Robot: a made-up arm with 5 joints. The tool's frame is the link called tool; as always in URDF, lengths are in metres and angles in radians.
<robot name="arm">
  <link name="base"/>
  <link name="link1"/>
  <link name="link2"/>
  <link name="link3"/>
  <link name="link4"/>
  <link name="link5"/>
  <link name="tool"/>
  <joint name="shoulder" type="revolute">
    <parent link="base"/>
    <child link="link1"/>
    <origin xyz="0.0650 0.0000 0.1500" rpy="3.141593 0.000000 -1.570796"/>
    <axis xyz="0 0 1"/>
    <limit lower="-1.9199" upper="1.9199"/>
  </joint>
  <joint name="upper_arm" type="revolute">
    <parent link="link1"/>
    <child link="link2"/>
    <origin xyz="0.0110 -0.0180 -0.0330" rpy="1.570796 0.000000 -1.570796"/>
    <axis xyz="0 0 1"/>
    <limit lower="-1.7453" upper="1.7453"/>
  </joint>
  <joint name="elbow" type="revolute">
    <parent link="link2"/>
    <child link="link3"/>
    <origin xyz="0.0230 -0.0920 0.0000" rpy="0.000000 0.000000 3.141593"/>
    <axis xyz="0 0 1"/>
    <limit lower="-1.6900" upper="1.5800"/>
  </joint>
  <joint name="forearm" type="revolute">
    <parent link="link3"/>
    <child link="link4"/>
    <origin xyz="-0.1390 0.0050 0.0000" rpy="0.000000 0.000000 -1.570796"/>
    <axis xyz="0 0 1"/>
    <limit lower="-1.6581" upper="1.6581"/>
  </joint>
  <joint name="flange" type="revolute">
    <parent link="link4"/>
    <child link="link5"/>
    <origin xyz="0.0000 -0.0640 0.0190" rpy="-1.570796 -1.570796 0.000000"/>
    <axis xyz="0 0 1"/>
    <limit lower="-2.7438" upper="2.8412"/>
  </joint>
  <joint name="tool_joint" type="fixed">
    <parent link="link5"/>
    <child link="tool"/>
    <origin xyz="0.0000 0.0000 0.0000" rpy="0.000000 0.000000 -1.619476"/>
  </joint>
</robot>
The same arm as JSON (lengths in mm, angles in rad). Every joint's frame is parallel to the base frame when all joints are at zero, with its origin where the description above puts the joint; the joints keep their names.
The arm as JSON. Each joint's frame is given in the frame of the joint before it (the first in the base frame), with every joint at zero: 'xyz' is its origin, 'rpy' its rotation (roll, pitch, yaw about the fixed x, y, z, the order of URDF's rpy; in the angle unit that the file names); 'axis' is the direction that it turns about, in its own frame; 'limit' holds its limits. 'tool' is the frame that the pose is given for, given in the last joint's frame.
{
  "units": {
    "length": "mm",
    "angle": "rad"
  },
  "joints": [
    {
      "name": "shoulder",
      "type": "revolute",
      "origin": {
        "xyz": [
          65.0,
          0.0,
          150.0
        ],
        "rpy": [
          0.0,
          0.0,
          0.0
        ]
      },
      "axis": "-z",
      "limit": {
        "lower": -1.9199,
        "upper": 1.9199
      }
    },
    {
      "name": "upper_arm",
      "type": "revolute",
      "origin": {
        "xyz": [
          18.0,
          -11.0,
          33.0
        ],
        "rpy": [
          0.0,
          0.0,
          0.0
        ]
      },
      "axis": "+y",
      "limit": {
        "lower": -1.7453,
        "upper": 1.7453
      }
    },
    {
      "name": "elbow",
      "type": "revolute",
      "origin": {
        "xyz": [
          23.0,
          0.0,
          92.0
        ],
        "rpy": [
          0.0,
          0.0,
          0.0
        ]
      },
      "axis": "+y",
      "limit": {
        "lower": -1.69,
        "upper": 1.58
      }
    },
    {
      "name": "forearm",
      "type": "revolute",
      "origin": {
        "xyz": [
          139.0,
          0.0,
          5.0
        ],
        "rpy": [
          0.0,
          0.0,
          0.0
        ]
      },
      "axis": "+y",
      "limit": {
        "lower": -1.6581,
        "upper": 1.6581
      }
    },
    {
      "name": "flange",
      "type": "revolute",
      "origin": {
        "xyz": [
          64.0,
          19.0,
          0.0
        ],
        "rpy": [
          0.0,
          0.0,
          0.0
        ]
      },
      "axis": "-x",
      "limit": {
        "lower": -2.7438,
        "upper": 2.8412
      }
    }
  ],
  "tool": {
    "origin": {
      "xyz": [
        0.0,
        0.0,
        0.0
      ],
      "rpy": [
        1.5708,
        -1.5221,
        -1.5708
      ]
    }
  }
}

